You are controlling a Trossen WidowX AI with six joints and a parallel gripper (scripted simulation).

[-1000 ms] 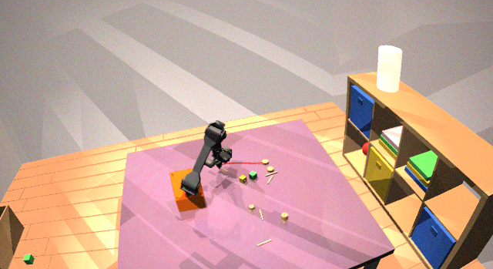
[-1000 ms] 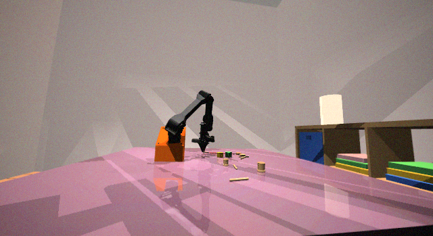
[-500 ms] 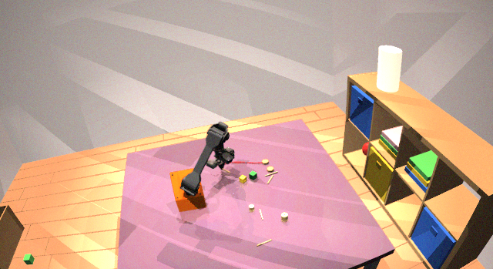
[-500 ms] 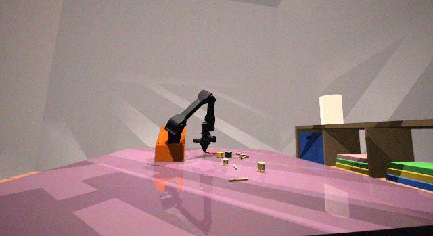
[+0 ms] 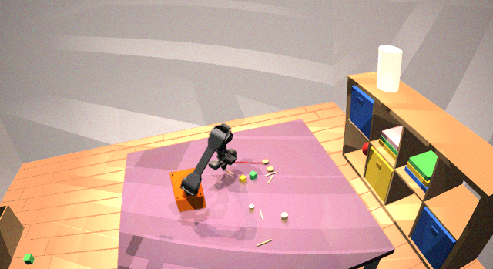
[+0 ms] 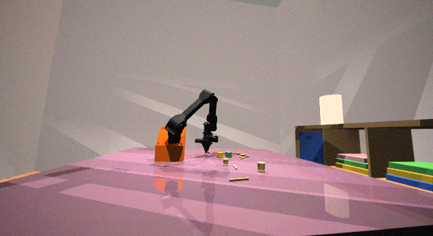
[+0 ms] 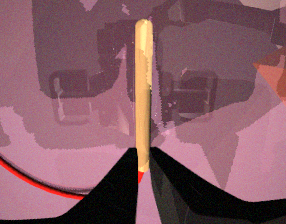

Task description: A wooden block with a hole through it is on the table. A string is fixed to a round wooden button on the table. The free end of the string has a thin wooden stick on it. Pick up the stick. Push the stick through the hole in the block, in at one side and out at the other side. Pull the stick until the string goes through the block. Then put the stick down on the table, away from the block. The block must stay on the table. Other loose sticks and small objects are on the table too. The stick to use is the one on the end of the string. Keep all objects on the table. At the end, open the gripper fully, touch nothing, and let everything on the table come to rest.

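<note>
My gripper tip is now 7 cm short of the yellow wooden block and 13 cm to the left of it. From my gripper tip the other things lie so: green cube (13 cm ahead, 12 cm to the right); then thin wooden stick (1 cm ahead, 1 cm to the right); then round wooden button (25 cm ahead, 2 cm to the right, 1 cm below).
</note>
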